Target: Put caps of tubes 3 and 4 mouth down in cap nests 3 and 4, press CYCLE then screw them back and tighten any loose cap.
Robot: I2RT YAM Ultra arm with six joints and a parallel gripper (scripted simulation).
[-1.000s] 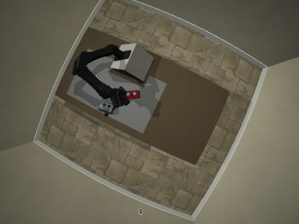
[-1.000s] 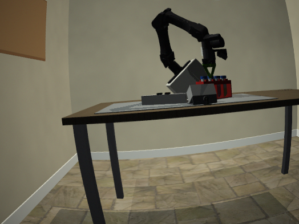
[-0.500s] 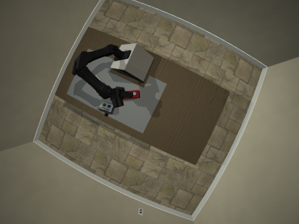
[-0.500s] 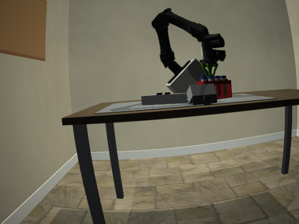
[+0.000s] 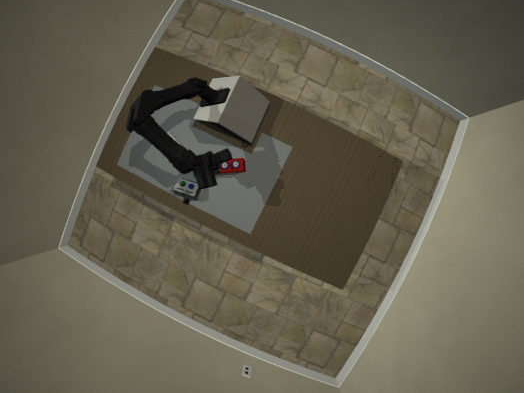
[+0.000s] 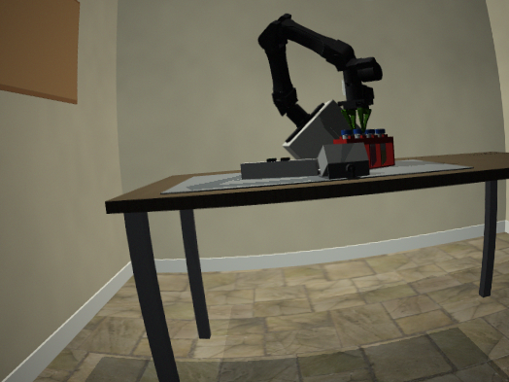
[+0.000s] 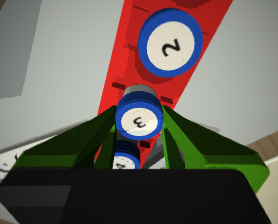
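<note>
Now: hand right at the cap 3. The rest, counted from my hand: cap 1: 10 cm to the left, 4 cm behind; cap 4: 5 cm to the right, 2 cm ahead; cap 2: 5 cm to the left, 2 cm behind.
</note>
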